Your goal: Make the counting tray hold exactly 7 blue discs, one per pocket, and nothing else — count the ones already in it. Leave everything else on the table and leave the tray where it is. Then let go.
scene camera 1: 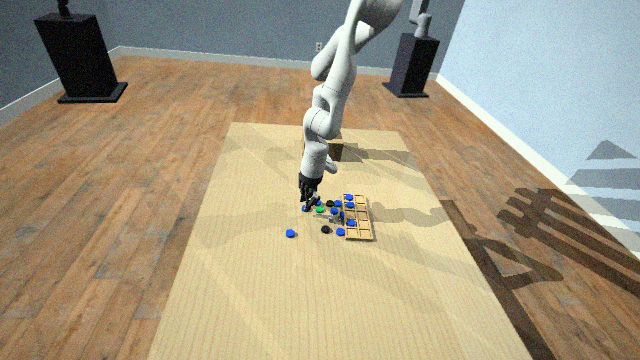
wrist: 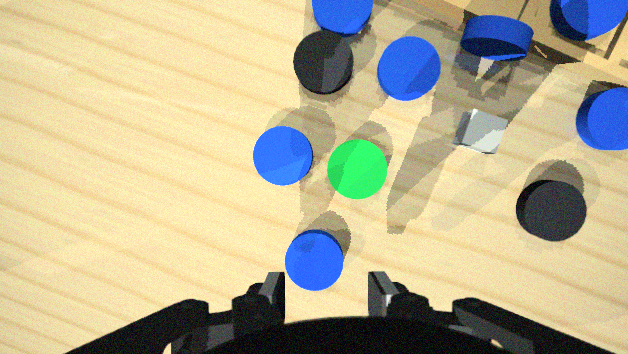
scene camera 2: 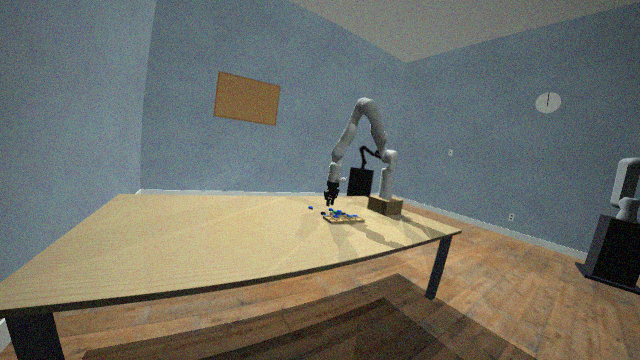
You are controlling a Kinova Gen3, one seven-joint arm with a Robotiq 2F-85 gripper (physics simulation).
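The wooden counting tray point(scene camera 1: 370, 220) point(scene camera 2: 345, 221) point(wrist: 440, 11) has three blue discs point(scene camera 1: 349, 197) point(scene camera 1: 350, 205) point(scene camera 1: 351, 222) in its left column of pockets. Another blue disc point(scene camera 1: 341, 215) point(wrist: 496, 37) stands tilted against its left wall. Several blue discs lie flat on the table, among them a far-left one point(scene camera 1: 290, 233) and one beside the tray point(scene camera 1: 340, 232) point(wrist: 607, 119). My gripper point(scene camera 1: 311, 205) point(scene camera 2: 330, 204) point(wrist: 326, 293) is part open and empty, low over the table. In the wrist view, a blue disc point(wrist: 314, 260) lies just ahead of the fingertips, nearer the left finger.
A green disc point(scene camera 1: 319, 209) point(wrist: 357, 169) lies near another blue disc point(scene camera 1: 318, 203) point(wrist: 282, 155). Two black discs point(scene camera 1: 330, 203) point(scene camera 1: 325, 229) point(wrist: 323, 62) point(wrist: 554, 210) and a white cube point(scene camera 1: 331, 219) point(wrist: 482, 131) are left of the tray. One more blue disc point(wrist: 409, 68) lies near the first black disc.
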